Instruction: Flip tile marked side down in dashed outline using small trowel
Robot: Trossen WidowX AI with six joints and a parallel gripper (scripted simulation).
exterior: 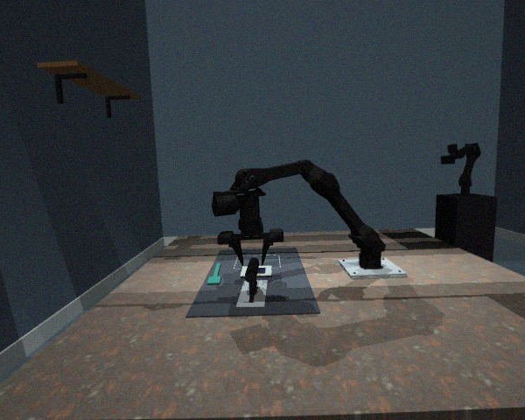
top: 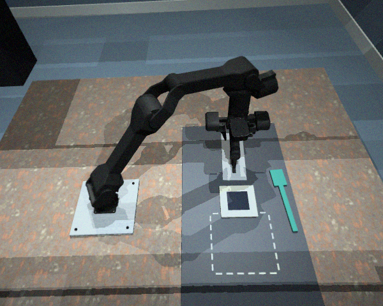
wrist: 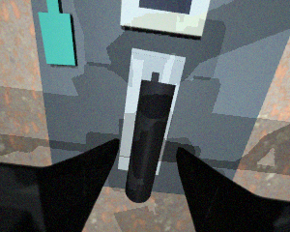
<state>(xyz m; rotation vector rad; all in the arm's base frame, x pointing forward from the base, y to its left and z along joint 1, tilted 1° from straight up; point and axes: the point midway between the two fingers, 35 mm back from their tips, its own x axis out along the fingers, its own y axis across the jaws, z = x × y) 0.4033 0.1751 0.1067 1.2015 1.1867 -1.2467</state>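
My gripper tip is 5 cm above the dark trowel and 2 cm to the left of it. From my gripper tip the other things lie so: grey mat (17 cm to the right, 10 cm below); then tile (18 cm to the right, 8 cm below); then green spatula-shaped tool (15 cm to the right, 14 cm ahead, 8 cm below).
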